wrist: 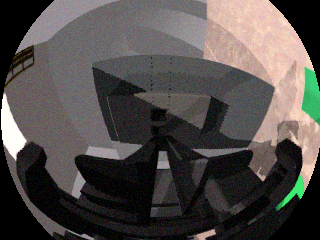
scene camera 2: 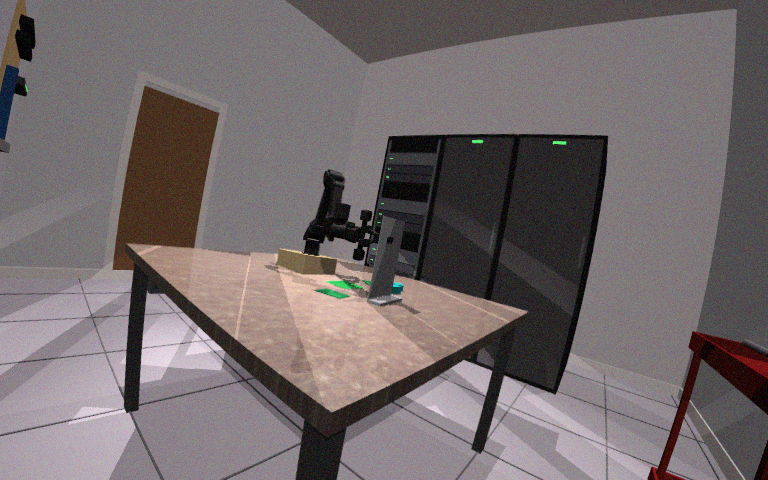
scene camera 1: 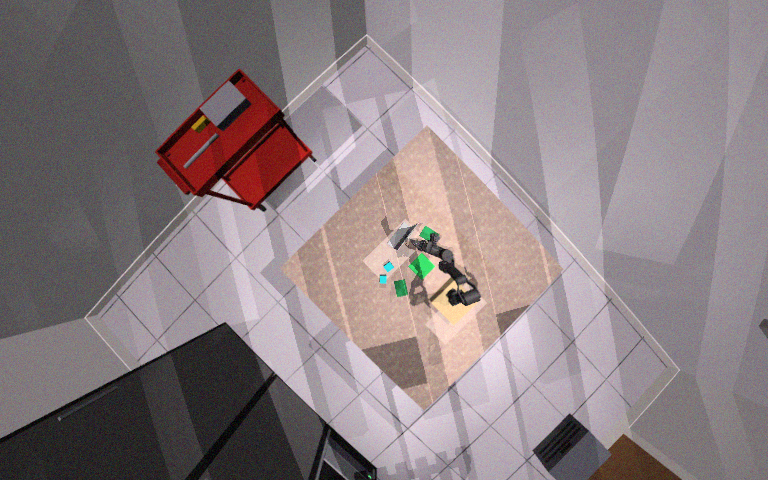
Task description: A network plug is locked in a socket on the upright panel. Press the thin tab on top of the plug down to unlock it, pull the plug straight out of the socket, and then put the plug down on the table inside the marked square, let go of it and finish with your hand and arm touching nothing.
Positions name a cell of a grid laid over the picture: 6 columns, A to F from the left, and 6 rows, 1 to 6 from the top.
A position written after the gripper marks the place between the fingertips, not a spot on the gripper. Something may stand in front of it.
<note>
In view: the gripper (scene camera 2: D3) and a grey upright panel (scene camera 2: D3).
The gripper shows as well in the wrist view (wrist: D4). The grey upright panel also shows in the wrist view (wrist: E3).
</note>
